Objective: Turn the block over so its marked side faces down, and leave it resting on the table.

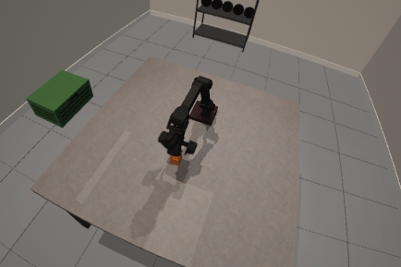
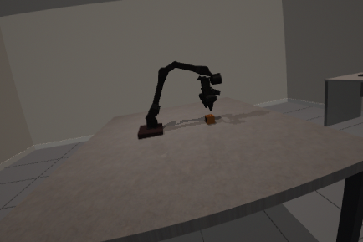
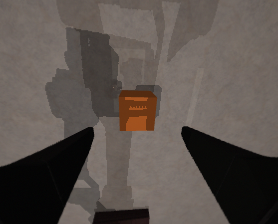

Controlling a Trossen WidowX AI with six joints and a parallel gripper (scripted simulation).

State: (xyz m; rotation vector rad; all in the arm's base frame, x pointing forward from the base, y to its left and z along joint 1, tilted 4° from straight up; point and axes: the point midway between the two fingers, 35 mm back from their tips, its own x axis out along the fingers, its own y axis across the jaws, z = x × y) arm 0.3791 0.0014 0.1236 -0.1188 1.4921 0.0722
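Now: the orange block 10 mm behind my gripper tip and 70 mm below it.
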